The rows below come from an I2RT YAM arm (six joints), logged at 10 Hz.
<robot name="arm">
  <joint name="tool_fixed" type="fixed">
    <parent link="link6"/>
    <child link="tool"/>
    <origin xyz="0 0 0"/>
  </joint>
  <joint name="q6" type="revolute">
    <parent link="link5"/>
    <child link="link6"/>
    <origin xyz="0.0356 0 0.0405" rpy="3.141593 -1.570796 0"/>
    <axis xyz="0 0 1"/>
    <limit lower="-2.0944" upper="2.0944"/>
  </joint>
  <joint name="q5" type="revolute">
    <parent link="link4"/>
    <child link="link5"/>
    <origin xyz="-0.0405 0.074 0.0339" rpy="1.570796 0 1.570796"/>
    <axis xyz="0 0 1"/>
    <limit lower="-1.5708" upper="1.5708"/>
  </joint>
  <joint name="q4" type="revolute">
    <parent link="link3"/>
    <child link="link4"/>
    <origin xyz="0.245 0.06 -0.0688" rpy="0 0 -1.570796"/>
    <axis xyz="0 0 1"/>
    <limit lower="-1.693" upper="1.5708"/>
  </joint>
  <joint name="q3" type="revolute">
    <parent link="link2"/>
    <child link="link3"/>
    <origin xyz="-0.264 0 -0.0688" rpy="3.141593 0 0"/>
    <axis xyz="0 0 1"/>
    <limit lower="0" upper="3.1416"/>
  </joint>
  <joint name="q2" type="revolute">
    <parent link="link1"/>
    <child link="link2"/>
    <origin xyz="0.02 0.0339 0.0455" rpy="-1.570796 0 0"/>
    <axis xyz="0 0 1"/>
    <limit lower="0" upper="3.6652"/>
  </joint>
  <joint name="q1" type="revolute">
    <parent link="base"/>
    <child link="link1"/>
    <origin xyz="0 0 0.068"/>
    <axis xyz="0 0 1"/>
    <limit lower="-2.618" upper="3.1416"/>
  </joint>
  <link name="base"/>
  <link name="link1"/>
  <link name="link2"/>
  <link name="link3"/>
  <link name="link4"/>
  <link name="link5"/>
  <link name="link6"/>
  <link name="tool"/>
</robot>
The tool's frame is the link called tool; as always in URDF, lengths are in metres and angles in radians.
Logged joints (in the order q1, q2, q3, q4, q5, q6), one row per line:
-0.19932 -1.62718 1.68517 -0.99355 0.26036 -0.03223
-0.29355 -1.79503 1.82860 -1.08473 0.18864 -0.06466
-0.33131 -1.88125 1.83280 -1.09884 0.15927 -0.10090
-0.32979 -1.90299 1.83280 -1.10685 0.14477 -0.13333
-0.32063 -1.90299 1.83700 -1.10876 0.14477 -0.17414
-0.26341 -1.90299 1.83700 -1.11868 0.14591 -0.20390
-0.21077 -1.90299 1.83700 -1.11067 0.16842 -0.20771
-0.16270 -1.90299 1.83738 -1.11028 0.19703 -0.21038
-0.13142 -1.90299 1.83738 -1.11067 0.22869 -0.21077
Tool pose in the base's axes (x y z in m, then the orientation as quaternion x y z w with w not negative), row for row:
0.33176 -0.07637 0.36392 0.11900 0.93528 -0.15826 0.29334
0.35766 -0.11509 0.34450 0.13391 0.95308 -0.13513 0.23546
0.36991 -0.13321 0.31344 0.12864 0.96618 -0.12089 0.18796
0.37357 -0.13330 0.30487 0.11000 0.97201 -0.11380 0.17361
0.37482 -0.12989 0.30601 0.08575 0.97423 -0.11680 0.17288
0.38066 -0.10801 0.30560 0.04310 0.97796 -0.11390 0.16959
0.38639 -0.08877 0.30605 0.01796 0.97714 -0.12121 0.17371
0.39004 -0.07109 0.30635 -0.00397 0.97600 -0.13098 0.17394
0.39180 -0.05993 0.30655 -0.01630 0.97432 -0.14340 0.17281
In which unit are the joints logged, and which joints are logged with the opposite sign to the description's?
The joints are logged in radians. Opposite sign: q2.
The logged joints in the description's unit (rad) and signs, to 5 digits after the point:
-0.19932 1.62718 1.68517 -0.99355 0.26036 -0.03223
-0.29355 1.79503 1.82860 -1.08473 0.18864 -0.06466
-0.33131 1.88125 1.83280 -1.09884 0.15927 -0.10090
-0.32979 1.90299 1.83280 -1.10685 0.14477 -0.13333
-0.32063 1.90299 1.83700 -1.10876 0.14477 -0.17414
-0.26341 1.90299 1.83700 -1.11868 0.14591 -0.20390
-0.21077 1.90299 1.83700 -1.11067 0.16842 -0.20771
-0.16270 1.90299 1.83738 -1.11028 0.19703 -0.21038
-0.13142 1.90299 1.83738 -1.11067 0.22869 -0.21077

